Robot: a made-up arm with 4 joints.
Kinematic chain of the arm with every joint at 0, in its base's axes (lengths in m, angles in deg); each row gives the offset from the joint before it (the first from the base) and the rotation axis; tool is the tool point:
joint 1: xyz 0 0 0.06 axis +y
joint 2: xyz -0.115 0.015 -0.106 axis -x
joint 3: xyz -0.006 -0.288 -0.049 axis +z
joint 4: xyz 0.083 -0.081 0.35 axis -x
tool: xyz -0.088 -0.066 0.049
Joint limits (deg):
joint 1: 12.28..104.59
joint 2: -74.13..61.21
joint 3: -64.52..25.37
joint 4: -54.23..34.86
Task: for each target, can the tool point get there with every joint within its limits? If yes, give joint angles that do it. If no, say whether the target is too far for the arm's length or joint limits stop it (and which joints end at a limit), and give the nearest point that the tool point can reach.
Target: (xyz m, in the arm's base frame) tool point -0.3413 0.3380 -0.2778
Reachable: no: joint limits stop it (at a limit: joint 1, joint 2, joint 3, joint 4) | nearest point -0.3394 -0.3468 -0.2439 | short by 0.686 m
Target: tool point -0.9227 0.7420 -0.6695
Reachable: no: too far | nearest point -0.3687 -0.3552 -0.2315 | short by 1.305 m
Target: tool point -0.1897 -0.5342 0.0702
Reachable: yes | joints 51.23 -38.94 -0.25 -24.95
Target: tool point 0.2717 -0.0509 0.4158
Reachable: yes | joints 72.40 44.34 -54.91 -42.92
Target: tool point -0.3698 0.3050 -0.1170
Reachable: no: joint limits stop it (at a limit: joint 1, joint 2, joint 3, joint 4) | nearest point -0.1895 0.0874 0.4446 | short by 0.629 m
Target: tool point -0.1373 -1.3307 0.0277
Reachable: no: too far | nearest point -0.1507 -0.5434 0.0245 | short by 0.787 m
